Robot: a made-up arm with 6 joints.
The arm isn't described. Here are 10 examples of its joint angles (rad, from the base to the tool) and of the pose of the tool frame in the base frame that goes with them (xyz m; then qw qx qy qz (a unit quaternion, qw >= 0)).
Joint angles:
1: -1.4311 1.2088 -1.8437 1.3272 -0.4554 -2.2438
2: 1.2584 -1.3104 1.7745 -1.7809 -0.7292 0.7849
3: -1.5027 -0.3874 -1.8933 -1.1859 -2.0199 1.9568
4: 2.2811 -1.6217 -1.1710 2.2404 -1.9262 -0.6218
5: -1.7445 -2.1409 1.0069 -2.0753 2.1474 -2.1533
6: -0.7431 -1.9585 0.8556 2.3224 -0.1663 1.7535
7: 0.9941 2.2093 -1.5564 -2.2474 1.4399 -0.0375
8: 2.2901 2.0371 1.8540 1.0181 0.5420 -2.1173
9: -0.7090 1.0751 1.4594 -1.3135 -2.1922 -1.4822
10: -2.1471 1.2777 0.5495 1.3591 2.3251 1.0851
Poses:
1: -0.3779 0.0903 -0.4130 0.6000 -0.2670 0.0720 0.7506
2: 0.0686 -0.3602 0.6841 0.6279 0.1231 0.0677 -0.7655
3: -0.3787 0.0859 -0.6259 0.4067 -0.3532 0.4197 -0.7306
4: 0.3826 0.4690 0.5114 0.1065 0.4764 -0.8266 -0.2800
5: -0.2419 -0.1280 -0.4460 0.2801 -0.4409 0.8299 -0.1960
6: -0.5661 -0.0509 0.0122 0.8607 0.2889 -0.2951 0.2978
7: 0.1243 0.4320 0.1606 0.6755 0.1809 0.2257 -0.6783
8: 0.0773 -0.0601 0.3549 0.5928 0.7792 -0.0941 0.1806
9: -0.0899 -0.0476 0.0091 0.6595 0.0789 0.3474 -0.6620
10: 0.2520 0.0003 0.1004 0.8473 0.0994 -0.4566 -0.2524
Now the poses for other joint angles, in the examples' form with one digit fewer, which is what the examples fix.
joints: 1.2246 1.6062 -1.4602 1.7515 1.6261 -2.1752
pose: 0.270 0.117 0.262 0.569 -0.254 -0.481 -0.617
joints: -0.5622 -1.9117 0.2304 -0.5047 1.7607 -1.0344
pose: -0.821 0.118 -0.064 0.910 0.029 0.399 0.111
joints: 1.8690 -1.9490 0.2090 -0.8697 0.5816 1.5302
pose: 0.503 0.130 0.605 0.991 0.000 -0.079 -0.104
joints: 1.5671 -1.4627 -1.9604 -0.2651 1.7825 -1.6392
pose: -0.258 0.292 0.787 0.178 0.811 -0.528 0.182
